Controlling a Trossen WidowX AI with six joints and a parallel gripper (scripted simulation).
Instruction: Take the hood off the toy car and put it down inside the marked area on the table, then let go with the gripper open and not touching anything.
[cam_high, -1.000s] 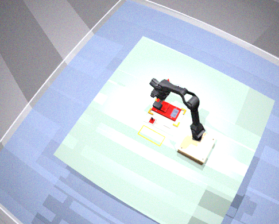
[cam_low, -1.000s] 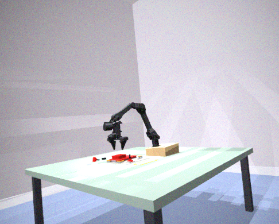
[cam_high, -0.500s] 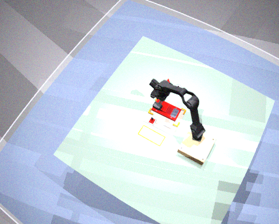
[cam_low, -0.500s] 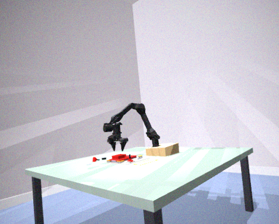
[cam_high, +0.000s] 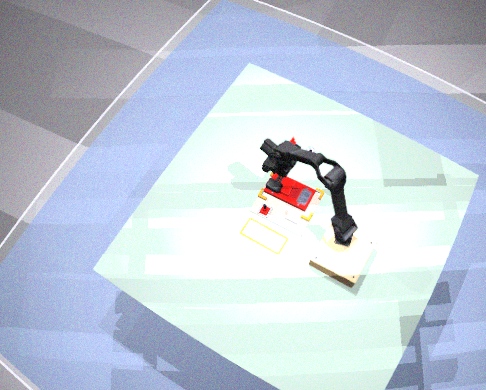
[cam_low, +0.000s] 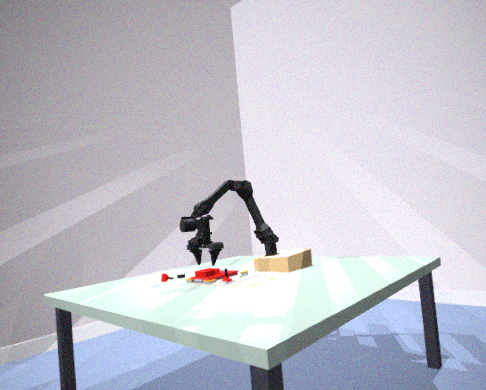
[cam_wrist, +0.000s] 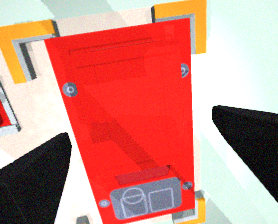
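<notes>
Now: gripper tip 30 mm above the red hood. From my gripper tip the other things lie so: grey wheel: 70 mm behind, 220 mm to the right, 60 mm below; pale disc: 130 mm ahead, 190 mm to the right, 70 mm below.
</notes>
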